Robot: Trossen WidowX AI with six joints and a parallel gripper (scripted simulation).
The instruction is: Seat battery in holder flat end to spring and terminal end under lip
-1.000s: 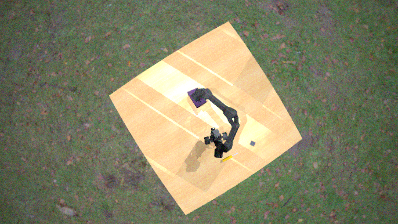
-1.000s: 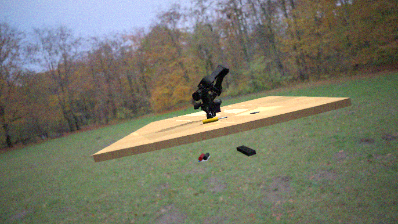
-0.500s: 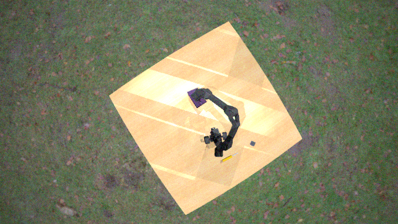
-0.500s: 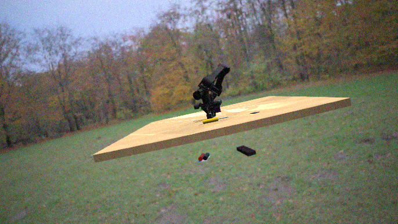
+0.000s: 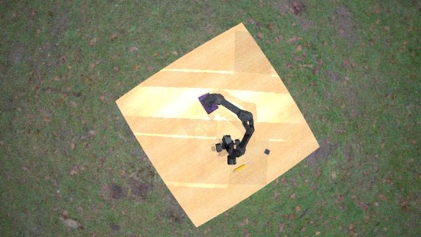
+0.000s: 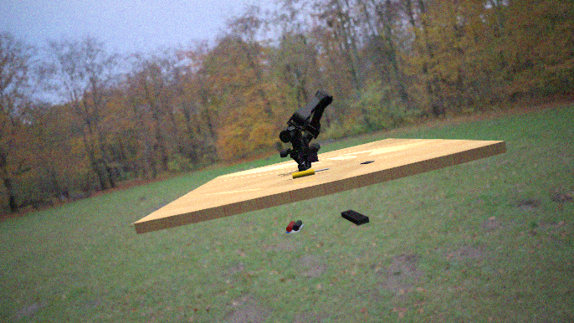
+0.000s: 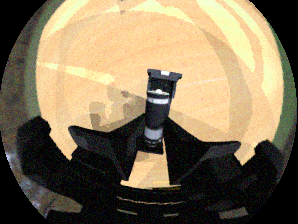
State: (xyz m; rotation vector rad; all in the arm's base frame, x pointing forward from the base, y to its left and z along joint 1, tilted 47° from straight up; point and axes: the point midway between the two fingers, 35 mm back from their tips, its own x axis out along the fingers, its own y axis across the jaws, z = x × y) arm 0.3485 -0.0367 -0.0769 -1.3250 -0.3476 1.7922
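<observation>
My gripper tip is now 10 mm below the battery. Round my gripper tip: yellow screwdriver 250 mm ahead, 10 mm to the right; then black battery cover 290 mm ahead, 210 mm to the left, 10 mm below; then black remote control 330 mm ahead, 200 mm below, 100 mm to the left.
</observation>
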